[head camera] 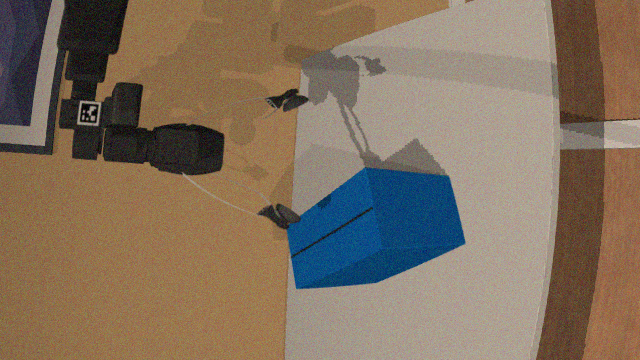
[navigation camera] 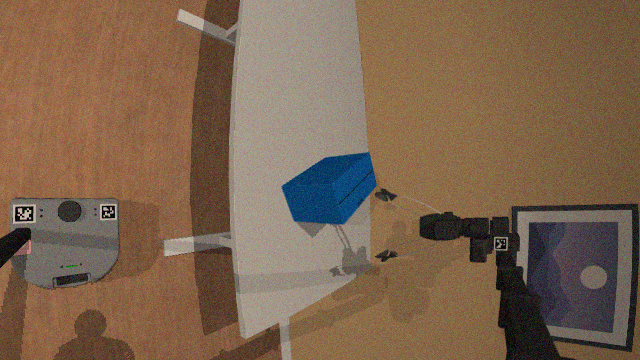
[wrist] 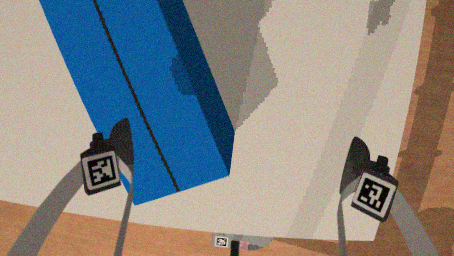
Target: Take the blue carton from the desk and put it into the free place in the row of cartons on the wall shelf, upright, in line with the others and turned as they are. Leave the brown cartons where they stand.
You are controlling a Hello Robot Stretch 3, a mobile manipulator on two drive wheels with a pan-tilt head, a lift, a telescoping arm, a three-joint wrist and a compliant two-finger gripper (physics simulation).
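Where they show: gripper, fingertip midpoint: (head camera: 302, 159) (navigation camera: 375, 225); robot's base, origin of the base link: (navigation camera: 70, 210).
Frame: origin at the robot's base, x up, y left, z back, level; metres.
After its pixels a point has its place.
Note:
The blue carton (head camera: 415, 215) {x 0.824, y -0.542, z -0.046 m} (navigation camera: 315, 200) {x 0.832, y -0.541, z -0.048 m} (wrist: 135, 75) stands on the white desk (head camera: 475, 320) {x 0.721, y -0.474, z -0.212 m} (navigation camera: 295, 75) {x 0.720, y -0.581, z -0.467 m} (wrist: 300, 150), turned at an angle to the desk's edges. A thin dark line runs along its top. My gripper (head camera: 286, 157) {x 0.969, y -0.628, z 0.022 m} (navigation camera: 386, 225) {x 0.969, y -0.628, z 0.022 m} (wrist: 238, 148) {x 0.969, y -0.628, z 0.022 m} is open and empty, above the level of the carton's top. In the wrist view the left finger overlaps one end of the carton, and the right finger is well to the right of it, over bare desk. The wall shelf, its free place and the brown cartons do not show in these views.
A framed picture (head camera: 17, 65) {x 1.489, y -1.141, z 0.213 m} (navigation camera: 555, 280) {x 1.540, y -1.141, z 0.299 m} hangs on the tan wall (head camera: 150, 275) {x 1.092, y -1.159, z -0.277 m} (navigation camera: 500, 100) {x 1.361, y -1.156, z -0.445 m} beside my arm. White desk legs (head camera: 620, 135) (navigation camera: 197, 245) stand on the wooden floor (navigation camera: 125, 100) {x 0.001, y -0.187, z -0.497 m}. My base (navigation camera: 70, 240) {x 0.160, y -0.001, z 0.098 m} is on the floor in front of the desk.

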